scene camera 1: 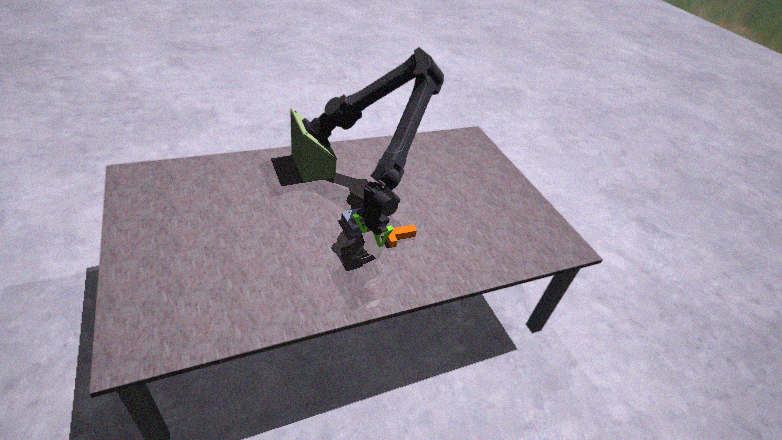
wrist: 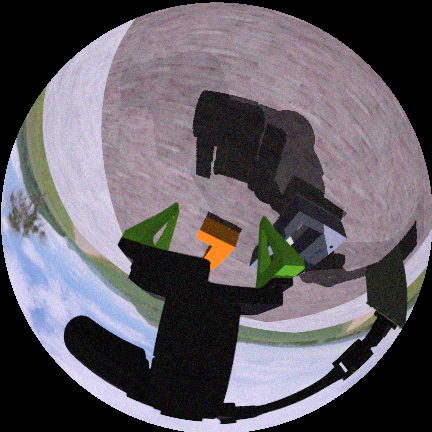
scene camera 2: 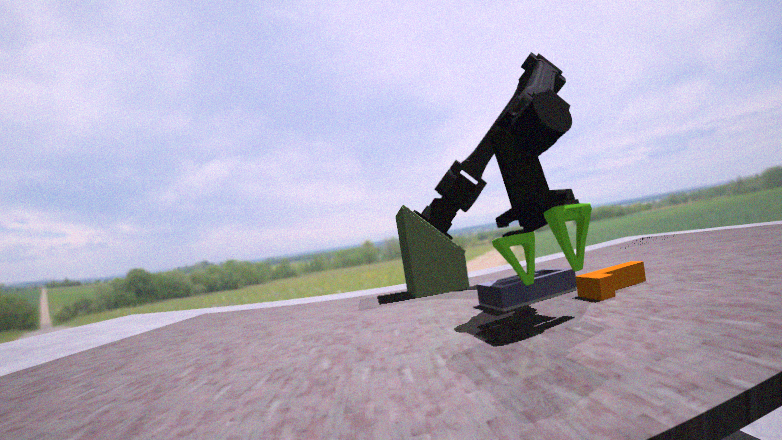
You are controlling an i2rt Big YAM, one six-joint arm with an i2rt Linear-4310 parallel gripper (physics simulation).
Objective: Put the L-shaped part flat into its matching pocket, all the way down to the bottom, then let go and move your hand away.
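Places are measured from the arm's base along level axes (x ahead, y left, z up), in metres.
Pixels of known places: gripper, fingertip midpoint: (scene camera 1: 372,239) (wrist: 219,212) (scene camera 2: 552,278); arm's base at its link origin: (scene camera 1: 314,134) (scene camera 2: 428,230).
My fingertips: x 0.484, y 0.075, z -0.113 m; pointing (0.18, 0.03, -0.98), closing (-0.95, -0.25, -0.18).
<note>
For each thing: its middle in the pictures, then the offset to it from my fingertips. Level surfaces: height alone.
- orange L-shaped part at the middle of its body: (scene camera 2: 617,279) (wrist: 209,246) (scene camera 1: 402,236) 0.028 m down, 0.016 m back, 0.120 m left
- blue-grey block with the pocket, body centre: (wrist: 294,246) (scene camera 2: 526,287) (scene camera 1: 364,219) 0.025 m down, 0.124 m back, 0.016 m left
- table at its surface level: 0.043 m down
The orange L-shaped part (scene camera 1: 404,233) (scene camera 2: 598,286) (wrist: 222,246) lies flat on the table, outside the pocket. The blue-grey block with the pocket (scene camera 1: 347,217) (scene camera 2: 500,297) (wrist: 334,240) sits beside it, towards the arm's base; its recess is partly hidden by a finger in the wrist view. My gripper (scene camera 1: 372,238) (scene camera 2: 553,276) (wrist: 219,212) points down with its green fingers wide open and nothing between them. In the wrist view the L-shaped part shows between the two fingers, below them. One finger stands near the block's side of the part.
The table (scene camera 1: 218,246) (scene camera 2: 273,383) carries everything; its front edge runs beyond the part. A green angled plate (scene camera 1: 314,155) (scene camera 2: 434,265) (wrist: 387,287) stands at the arm's base near the back edge. The arm's dark shadow falls beside the block.
</note>
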